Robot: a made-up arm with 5 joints. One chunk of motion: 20 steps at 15 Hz.
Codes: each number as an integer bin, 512 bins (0 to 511) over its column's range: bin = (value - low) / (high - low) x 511, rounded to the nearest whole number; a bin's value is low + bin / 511 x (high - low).
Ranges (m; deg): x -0.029..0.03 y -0.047..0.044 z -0.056..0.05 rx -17.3..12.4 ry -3.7..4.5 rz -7..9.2
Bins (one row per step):
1: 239 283 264 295 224 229
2: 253 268 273 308 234 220
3: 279 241 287 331 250 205
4: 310 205 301 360 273 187
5: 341 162 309 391 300 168
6: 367 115 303 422 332 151
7: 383 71 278 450 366 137
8: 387 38 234 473 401 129
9: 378 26 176 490 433 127
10: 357 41 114 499 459 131
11: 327 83 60 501 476 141
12: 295 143 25 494 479 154
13: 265 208 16 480 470 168
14: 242 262 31 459 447 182
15: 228 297 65 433 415 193
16: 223 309 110 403 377 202
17: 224 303 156 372 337 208
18: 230 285 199 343 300 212
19: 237 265 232 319 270 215
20: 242 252 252 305 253 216
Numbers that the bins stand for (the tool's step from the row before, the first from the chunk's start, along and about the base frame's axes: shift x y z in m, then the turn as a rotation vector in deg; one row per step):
1: -0.00141 0.00340 -0.00124 -0.154 -0.105 0.260
2: 0.00021 0.00073 0.00063 0.601 0.055 -0.025
3: 0.00321 -0.00408 0.00353 1.938 0.312 -0.501
4: 0.00679 -0.01049 0.00644 3.624 0.681 -1.072
5: 0.01037 -0.01815 0.00810 5.425 1.114 -1.674
6: 0.01337 -0.02652 0.00685 7.227 1.628 -2.213
7: 0.01522 -0.03436 0.00167 8.855 2.173 -2.657
8: 0.01568 -0.04023 -0.00746 10.191 2.735 -2.910
9: 0.01464 -0.04237 -0.01949 11.179 3.248 -2.974
10: 0.01222 -0.03970 -0.03235 11.703 3.666 -2.847
11: 0.00876 -0.03222 -0.04355 11.819 3.938 -2.530
12: 0.00506 -0.02153 -0.05081 11.412 3.986 -2.118
13: 0.00160 -0.00996 -0.05268 10.598 3.842 -1.674
14: -0.00106 -0.00034 -0.04957 9.378 3.473 -1.230
15: -0.00268 0.00589 -0.04252 7.867 2.959 -0.881
16: -0.00325 0.00803 -0.03318 6.123 2.350 -0.596
17: -0.00314 0.00696 -0.02364 4.321 1.708 -0.406
18: -0.00244 0.00375 -0.01472 2.636 1.114 -0.279
19: -0.00164 0.00019 -0.00787 1.241 0.633 -0.184
20: -0.00106 -0.00212 -0.00373 0.427 0.360 -0.152

